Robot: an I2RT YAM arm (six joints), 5 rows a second.
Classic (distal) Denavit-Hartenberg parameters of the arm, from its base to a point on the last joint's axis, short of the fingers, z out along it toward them. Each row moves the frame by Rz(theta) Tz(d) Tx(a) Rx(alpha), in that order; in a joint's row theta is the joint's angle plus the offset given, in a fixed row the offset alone. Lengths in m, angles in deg.
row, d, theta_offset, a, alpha
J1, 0.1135, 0, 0.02, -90
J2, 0, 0, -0.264, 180
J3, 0, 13.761, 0.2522, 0
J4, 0, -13.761, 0.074, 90
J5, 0, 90, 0, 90
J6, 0.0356, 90, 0, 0
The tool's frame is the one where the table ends.
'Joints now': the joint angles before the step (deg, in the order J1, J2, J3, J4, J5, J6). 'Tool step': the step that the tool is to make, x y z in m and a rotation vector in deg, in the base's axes. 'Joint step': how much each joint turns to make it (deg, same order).
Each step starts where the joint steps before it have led.
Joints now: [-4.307, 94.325, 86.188, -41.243, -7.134, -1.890]
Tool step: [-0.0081, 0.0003, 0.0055, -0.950, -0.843, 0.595]
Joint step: [-0.024, -1.916, -0.999, -0.134, 0.261, -1.055]
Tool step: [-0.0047, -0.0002, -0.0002, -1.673, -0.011, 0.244]
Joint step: [0.021, -1.031, -1.099, 0.064, 1.103, -1.278]
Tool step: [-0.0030, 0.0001, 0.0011, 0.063, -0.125, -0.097]
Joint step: [-0.021, -0.670, -0.469, -0.070, -0.004, 0.105]
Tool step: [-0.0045, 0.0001, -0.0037, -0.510, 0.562, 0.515]
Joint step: [-0.035, -0.861, -1.538, 0.077, 0.052, -0.781]
